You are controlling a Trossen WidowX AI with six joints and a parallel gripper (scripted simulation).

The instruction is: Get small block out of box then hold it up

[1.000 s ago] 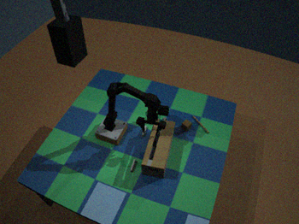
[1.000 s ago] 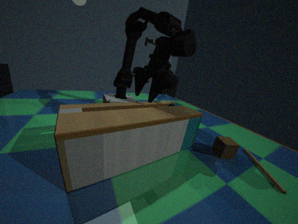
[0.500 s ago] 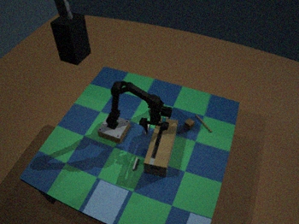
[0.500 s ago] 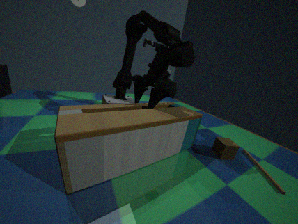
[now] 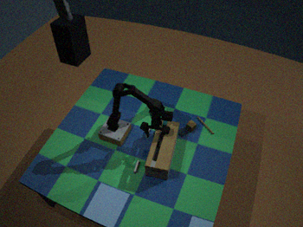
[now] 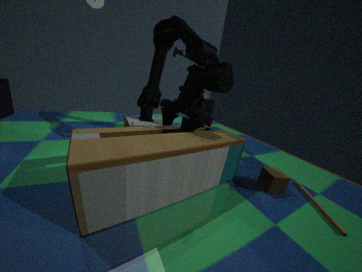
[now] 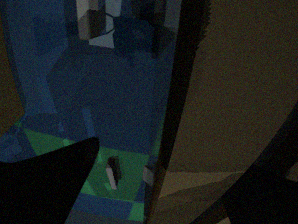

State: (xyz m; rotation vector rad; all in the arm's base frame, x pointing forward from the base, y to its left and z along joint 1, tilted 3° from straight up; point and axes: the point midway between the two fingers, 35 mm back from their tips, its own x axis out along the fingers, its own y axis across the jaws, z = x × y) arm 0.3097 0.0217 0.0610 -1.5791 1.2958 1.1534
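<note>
The dark object is 5 cm ahead of my gripper tip and 3 cm to the right of it. Round my gripper tip: brown block (25 cm to the left, 18 cm ahead, 6 cm below); then box (4 cm to the right, 4 cm ahead, 3 cm below).
</note>
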